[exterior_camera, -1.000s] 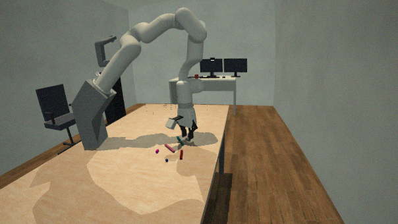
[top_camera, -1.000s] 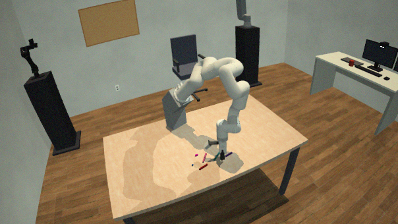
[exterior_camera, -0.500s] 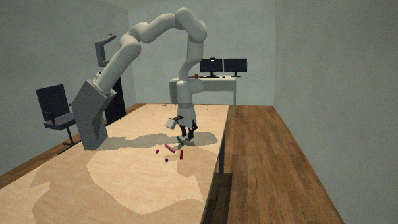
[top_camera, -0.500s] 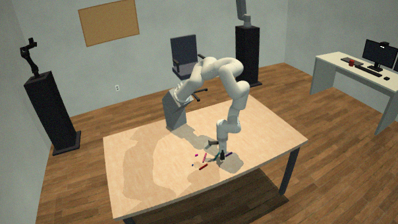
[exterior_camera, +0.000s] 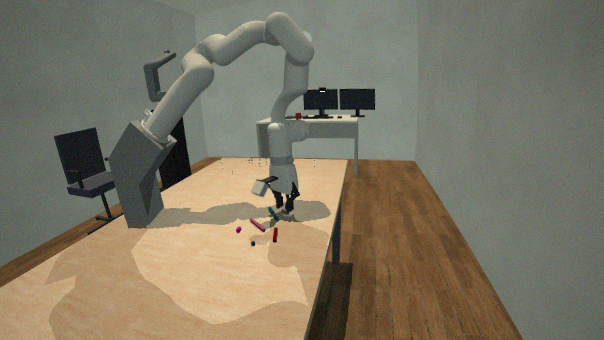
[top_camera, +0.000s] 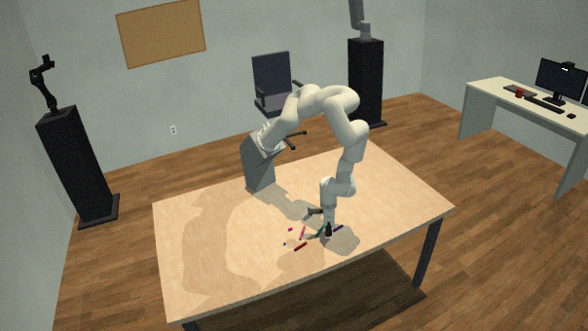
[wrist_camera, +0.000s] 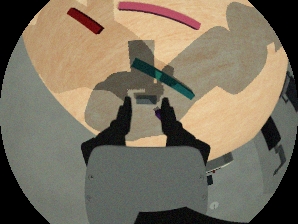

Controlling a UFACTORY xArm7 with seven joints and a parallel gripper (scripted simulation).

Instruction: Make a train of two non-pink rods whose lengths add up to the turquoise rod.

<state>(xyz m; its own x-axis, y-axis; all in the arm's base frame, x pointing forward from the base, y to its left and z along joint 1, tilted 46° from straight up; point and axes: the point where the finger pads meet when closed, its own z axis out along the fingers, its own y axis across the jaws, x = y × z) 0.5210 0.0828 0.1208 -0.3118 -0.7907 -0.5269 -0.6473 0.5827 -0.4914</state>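
Right now my hand is 30 mm above the grey rod. From my hand the other things lie so: pink rod: 60 mm behind, 110 mm to the right, 30 mm below; turquoise rod: 40 mm behind, 20 mm to the right, 30 mm below; purple rod: 10 mm behind, 60 mm to the left, 30 mm below.
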